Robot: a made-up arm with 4 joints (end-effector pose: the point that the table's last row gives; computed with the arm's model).
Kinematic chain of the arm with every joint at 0, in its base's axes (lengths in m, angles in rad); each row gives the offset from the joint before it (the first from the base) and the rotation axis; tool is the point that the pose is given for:
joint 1: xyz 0 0 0.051 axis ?
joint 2: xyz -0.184 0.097 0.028 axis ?
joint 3: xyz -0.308 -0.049 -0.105 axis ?
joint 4: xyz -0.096 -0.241 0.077 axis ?
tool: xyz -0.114 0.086 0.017
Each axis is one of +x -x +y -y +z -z.
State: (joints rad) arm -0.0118 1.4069 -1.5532 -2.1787
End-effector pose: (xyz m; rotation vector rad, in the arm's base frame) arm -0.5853 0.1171 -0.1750 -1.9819 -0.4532 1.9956
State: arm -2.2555 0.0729 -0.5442 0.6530
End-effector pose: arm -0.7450 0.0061 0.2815 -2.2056 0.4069 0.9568
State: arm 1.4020 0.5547 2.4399 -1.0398
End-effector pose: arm -0.3705 0.1607 0.0613 -0.0309 1.4104 1.3726
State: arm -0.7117 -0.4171 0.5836 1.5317
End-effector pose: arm -0.5957 -0.0108 0.4035 -0.4490 1.1859 1.0063
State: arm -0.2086 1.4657 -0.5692 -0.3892
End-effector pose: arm -0.6849 0.1602 -0.1368 1.3160 -0.2504 -0.6873
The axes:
joint 1: +x
joint 2: +x
joint 3: +y
joint 4: +z

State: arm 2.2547 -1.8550 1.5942 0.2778
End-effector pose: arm -0.3927 -0.3502 0.1280 0.5308 1.5285 0.5331
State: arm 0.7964 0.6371 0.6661 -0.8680
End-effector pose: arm -0.5157 -0.0053 -0.0016 1.0095 1.0646 -0.2301
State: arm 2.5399 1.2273 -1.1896 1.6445
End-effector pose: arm -0.6438 0.1013 0.5101 1.8355 -1.2743 -1.5223
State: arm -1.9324 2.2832 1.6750 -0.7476
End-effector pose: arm -0.3859 -0.1504 -0.0956 -0.3583 1.6370 -0.2713
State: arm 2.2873 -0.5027 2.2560 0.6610
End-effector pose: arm -0.2681 -0.0428 -0.1840 1.5438 1.3232 2.3260
